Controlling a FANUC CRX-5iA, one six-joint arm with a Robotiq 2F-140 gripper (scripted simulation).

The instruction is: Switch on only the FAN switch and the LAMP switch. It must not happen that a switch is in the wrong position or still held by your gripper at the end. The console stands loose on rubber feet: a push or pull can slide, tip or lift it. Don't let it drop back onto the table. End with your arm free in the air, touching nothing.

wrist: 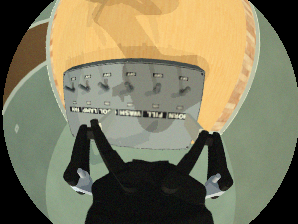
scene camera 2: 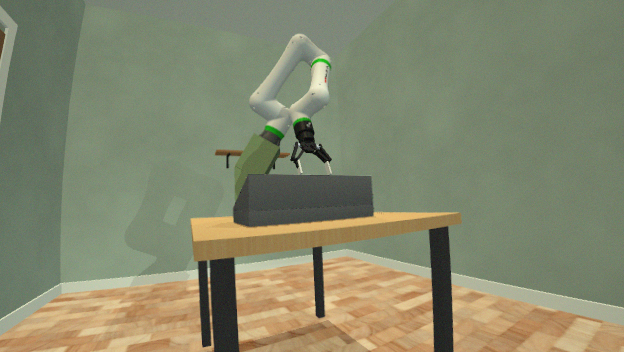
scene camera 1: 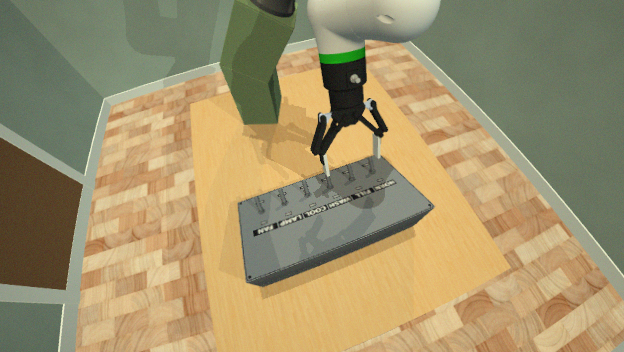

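A grey console [scene camera 1: 318, 223] is visible, and the console can be seen in the wrist view [wrist: 151, 116] and in scene camera 2 [scene camera 2: 265, 199] too. The gripper [scene camera 1: 352, 164] likewise appears in scene camera 2 [scene camera 2: 315, 174] and in the wrist view [wrist: 150, 117].
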